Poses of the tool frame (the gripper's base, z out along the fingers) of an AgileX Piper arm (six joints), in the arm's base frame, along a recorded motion.
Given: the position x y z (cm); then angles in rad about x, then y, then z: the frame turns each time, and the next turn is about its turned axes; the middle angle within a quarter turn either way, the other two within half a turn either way.
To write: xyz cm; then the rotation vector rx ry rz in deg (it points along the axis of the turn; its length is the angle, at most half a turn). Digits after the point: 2 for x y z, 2 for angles.
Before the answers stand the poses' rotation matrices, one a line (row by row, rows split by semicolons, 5 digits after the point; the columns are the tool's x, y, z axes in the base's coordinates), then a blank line. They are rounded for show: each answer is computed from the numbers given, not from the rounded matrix.
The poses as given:
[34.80 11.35 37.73 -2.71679 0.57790 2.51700]
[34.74 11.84 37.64 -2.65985 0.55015 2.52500]
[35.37 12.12 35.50 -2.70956 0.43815 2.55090]
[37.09 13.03 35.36 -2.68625 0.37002 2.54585]
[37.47 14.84 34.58 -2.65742 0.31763 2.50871]
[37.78 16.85 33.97 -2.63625 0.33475 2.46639]
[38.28 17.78 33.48 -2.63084 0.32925 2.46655]
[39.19 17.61 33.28 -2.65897 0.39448 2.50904]
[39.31 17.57 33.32 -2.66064 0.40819 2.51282]
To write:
-0.67947 -0.48981 0.54627; -0.35016 0.87076 0.34521; -0.64475 0.04328 -0.76316
-0.69547 -0.49293 0.52282; -0.31482 0.86307 0.39496; -0.64592 0.11009 -0.75543
-0.75210 -0.50433 0.42426; -0.35822 0.85318 0.37916; -0.55320 0.13319 -0.82233
-0.77171 -0.52315 0.36163; -0.37231 0.83263 0.41001; -0.51560 0.18177 -0.83733
-0.76599 -0.56189 0.31232; -0.40627 0.79963 0.44219; -0.49820 0.21183 -0.84079
-0.73725 -0.59036 0.32853; -0.42278 0.78243 0.45724; -0.52699 0.19820 -0.82644
-0.73875 -0.59136 0.32333; -0.42178 0.77982 0.46258; -0.52569 0.20535 -0.82552
-0.74458 -0.54580 0.38433; -0.37982 0.81985 0.42846; -0.54895 0.17305 -0.81775
-0.74230 -0.53983 0.39695; -0.37291 0.82501 0.42462; -0.55671 0.16717 -0.81372

[34.80 11.35 37.73 -34.62 136.58 16.01]
[34.74 11.84 37.64 -33.39 137.00 20.88]
[35.37 12.12 35.50 -36.08 143.37 21.43]
[37.09 13.03 35.36 -37.92 145.73 25.06]
[37.47 14.84 34.58 -41.57 146.27 28.08]
[37.78 16.85 33.97 -43.57 143.88 28.18]
[38.28 17.78 33.48 -43.62 143.97 28.76]
[39.19 17.61 33.28 -39.18 143.17 25.46]
[39.31 17.57 33.32 -38.53 142.73 24.98]

